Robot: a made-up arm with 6 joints.
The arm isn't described. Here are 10 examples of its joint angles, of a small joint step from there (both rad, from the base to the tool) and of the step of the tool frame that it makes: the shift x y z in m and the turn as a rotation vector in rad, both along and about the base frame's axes.
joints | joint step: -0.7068 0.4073 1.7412 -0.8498 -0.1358 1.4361 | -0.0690 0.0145 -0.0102 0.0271 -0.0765 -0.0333
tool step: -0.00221 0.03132 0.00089 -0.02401 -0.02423 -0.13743
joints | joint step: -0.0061 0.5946 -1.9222 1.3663 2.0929 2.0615 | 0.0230 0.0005 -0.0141 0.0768 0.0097 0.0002
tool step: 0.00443 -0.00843 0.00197 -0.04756 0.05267 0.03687
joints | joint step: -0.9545 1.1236 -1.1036 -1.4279 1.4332 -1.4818 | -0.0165 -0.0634 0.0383 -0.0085 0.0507 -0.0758
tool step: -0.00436 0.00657 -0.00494 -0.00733 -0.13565 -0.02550
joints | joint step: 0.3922 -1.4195 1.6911 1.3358 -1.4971 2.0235 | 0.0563 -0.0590 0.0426 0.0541 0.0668 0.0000
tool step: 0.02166 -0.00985 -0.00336 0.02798 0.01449 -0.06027
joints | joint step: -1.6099 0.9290 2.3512 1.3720 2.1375 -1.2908 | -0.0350 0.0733 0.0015 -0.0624 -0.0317 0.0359
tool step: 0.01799 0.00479 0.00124 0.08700 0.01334 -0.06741
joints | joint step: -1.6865 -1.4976 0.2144 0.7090 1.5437 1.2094 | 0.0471 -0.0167 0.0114 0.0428 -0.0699 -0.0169
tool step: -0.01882 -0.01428 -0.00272 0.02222 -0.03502 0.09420
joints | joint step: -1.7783 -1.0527 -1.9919 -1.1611 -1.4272 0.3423 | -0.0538 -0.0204 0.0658 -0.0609 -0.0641 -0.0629
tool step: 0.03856 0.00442 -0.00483 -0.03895 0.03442 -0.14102
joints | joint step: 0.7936 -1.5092 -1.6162 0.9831 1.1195 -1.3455 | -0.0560 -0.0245 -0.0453 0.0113 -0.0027 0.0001
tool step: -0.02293 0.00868 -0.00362 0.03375 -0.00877 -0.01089
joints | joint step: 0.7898 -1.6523 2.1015 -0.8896 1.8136 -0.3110 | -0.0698 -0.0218 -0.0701 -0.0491 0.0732 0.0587
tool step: -0.02786 0.01085 -0.00505 0.08326 -0.07112 0.01111
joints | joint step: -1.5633 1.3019 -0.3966 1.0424 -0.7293 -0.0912 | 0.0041 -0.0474 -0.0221 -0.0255 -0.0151 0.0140
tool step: 0.00077 0.00193 -0.00586 -0.01042 -0.08643 -0.01333
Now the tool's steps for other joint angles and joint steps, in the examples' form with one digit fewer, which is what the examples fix.
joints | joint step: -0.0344 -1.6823 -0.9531 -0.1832 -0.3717 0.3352 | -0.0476 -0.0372 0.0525 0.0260 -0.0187 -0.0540
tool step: -0.0002 0.0228 -0.0003 0.0102 0.0354 -0.0361
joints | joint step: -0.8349 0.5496 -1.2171 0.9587 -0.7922 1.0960 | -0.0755 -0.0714 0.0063 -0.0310 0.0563 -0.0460
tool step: 0.0194 0.0213 -0.0035 -0.0708 -0.0856 -0.0906
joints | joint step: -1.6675 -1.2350 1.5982 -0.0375 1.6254 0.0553 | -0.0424 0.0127 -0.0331 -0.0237 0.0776 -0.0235
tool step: 0.0199 0.0091 -0.0043 -0.0168 0.0861 0.0058
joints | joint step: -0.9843 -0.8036 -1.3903 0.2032 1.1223 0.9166 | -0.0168 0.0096 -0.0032 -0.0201 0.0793 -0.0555
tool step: -0.0040 0.0042 0.0001 0.0388 -0.0837 -0.0775
